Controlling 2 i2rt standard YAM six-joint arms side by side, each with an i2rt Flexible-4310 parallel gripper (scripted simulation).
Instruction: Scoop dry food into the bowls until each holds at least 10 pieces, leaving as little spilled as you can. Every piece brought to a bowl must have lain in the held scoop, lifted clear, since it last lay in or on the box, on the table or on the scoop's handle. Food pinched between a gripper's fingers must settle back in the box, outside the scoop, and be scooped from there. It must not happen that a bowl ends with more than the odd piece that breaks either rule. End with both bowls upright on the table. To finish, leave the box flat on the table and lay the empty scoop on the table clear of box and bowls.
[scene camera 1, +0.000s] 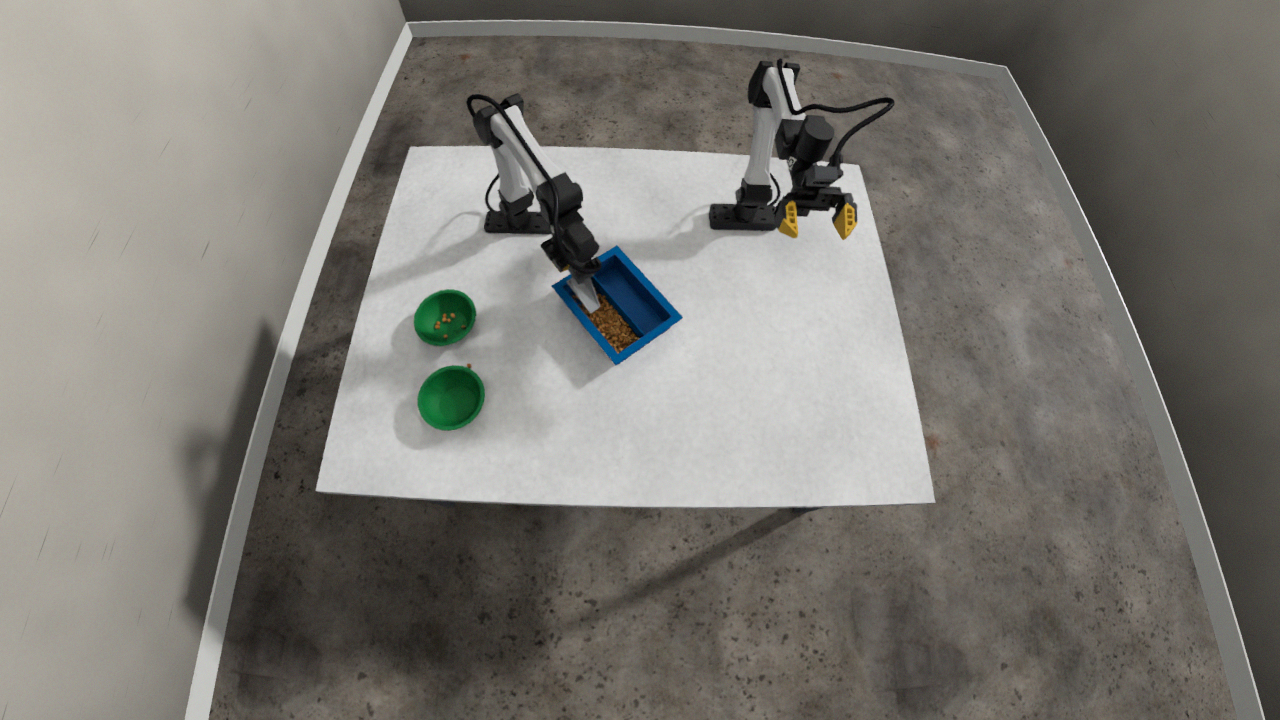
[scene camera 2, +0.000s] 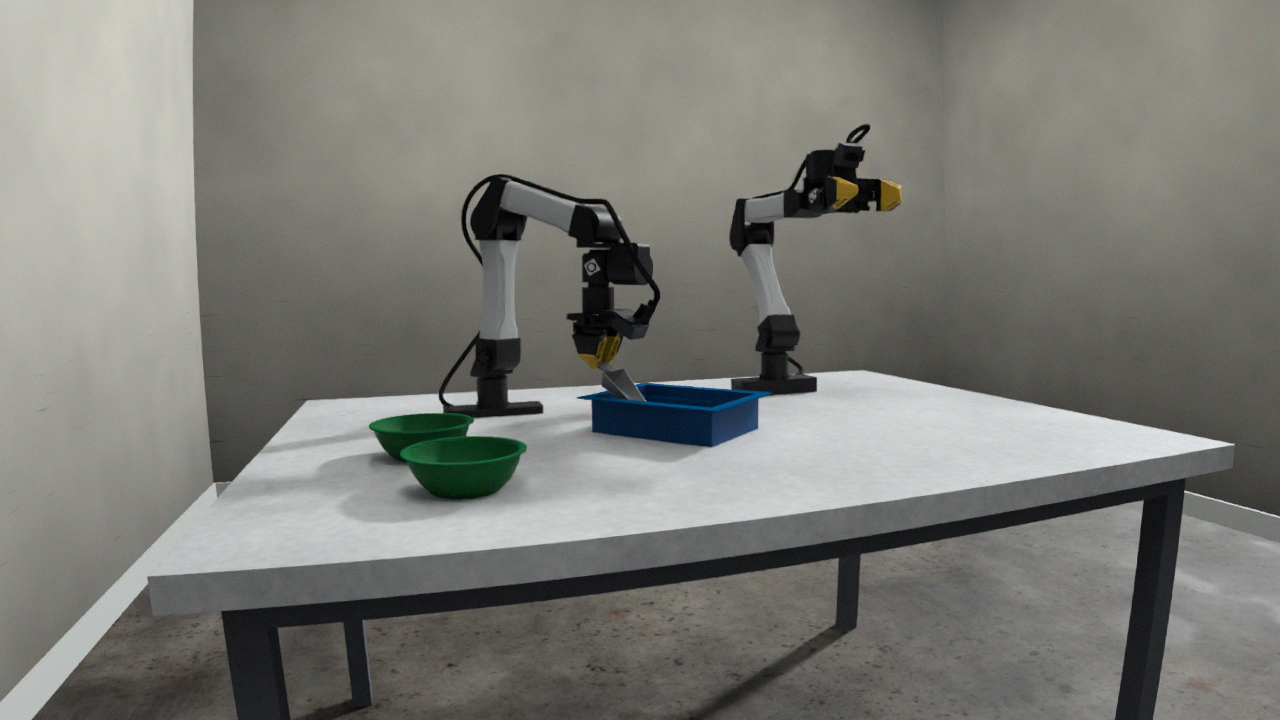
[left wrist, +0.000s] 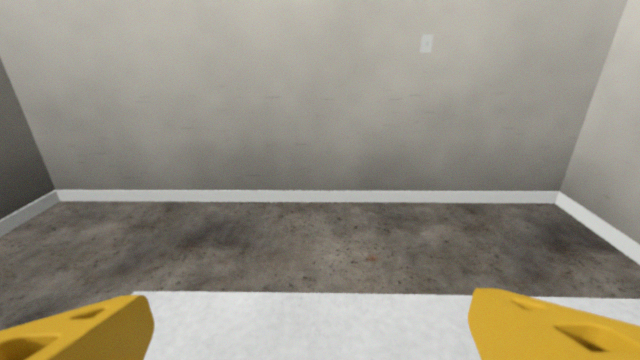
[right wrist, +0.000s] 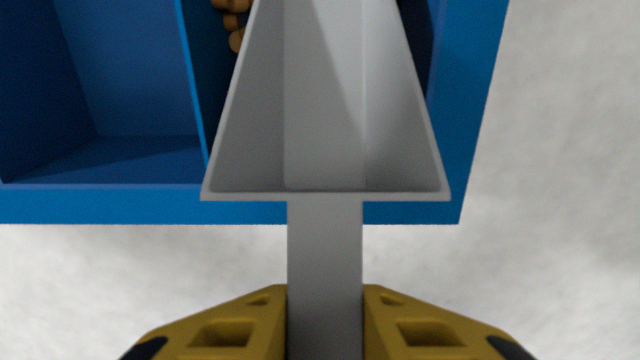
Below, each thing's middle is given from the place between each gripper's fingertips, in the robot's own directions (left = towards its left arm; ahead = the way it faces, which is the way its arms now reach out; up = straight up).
Scene:
The blue box (scene camera 2: 656, 419) lies 80 mm ahead of my right hand (scene camera 2: 598, 368), 110 mm to the left of it and 70 mm below it.
Right now my left hand (scene camera 1: 820, 237) is 7 cm past the blue box, 38 cm to the left of it and 38 cm above it.

